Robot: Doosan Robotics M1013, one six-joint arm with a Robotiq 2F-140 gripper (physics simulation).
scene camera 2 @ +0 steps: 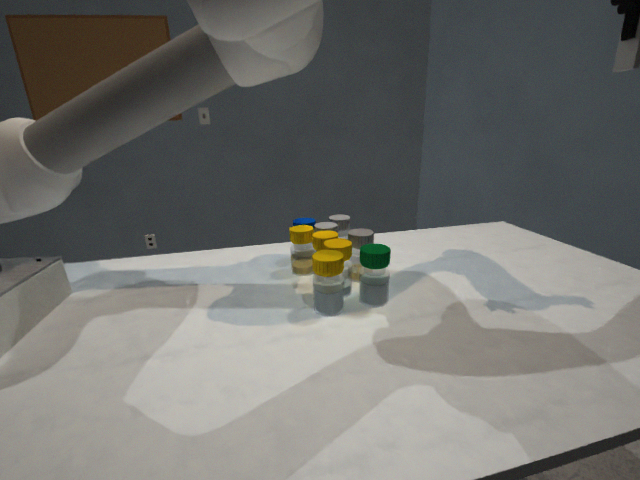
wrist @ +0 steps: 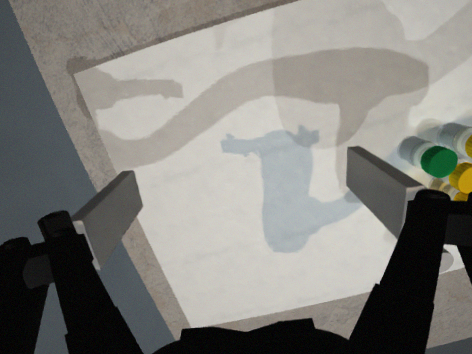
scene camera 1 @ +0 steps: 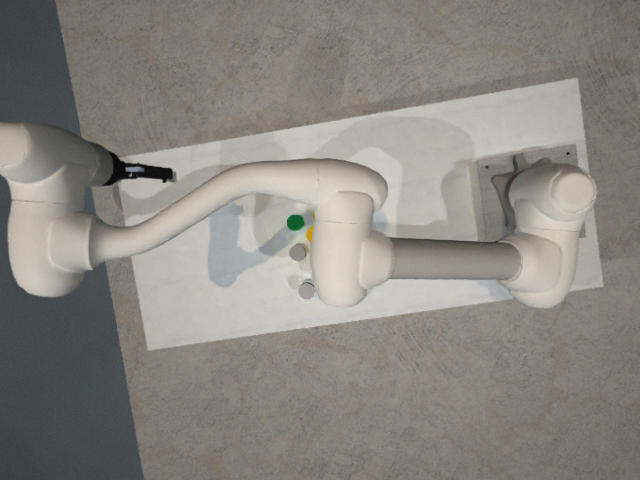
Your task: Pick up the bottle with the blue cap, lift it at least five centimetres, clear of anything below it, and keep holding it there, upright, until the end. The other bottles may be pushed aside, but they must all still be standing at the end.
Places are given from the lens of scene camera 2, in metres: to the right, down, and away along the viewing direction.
yellow-capped bottle (scene camera 2: 301, 250): -0.04, 0.02, 0.68
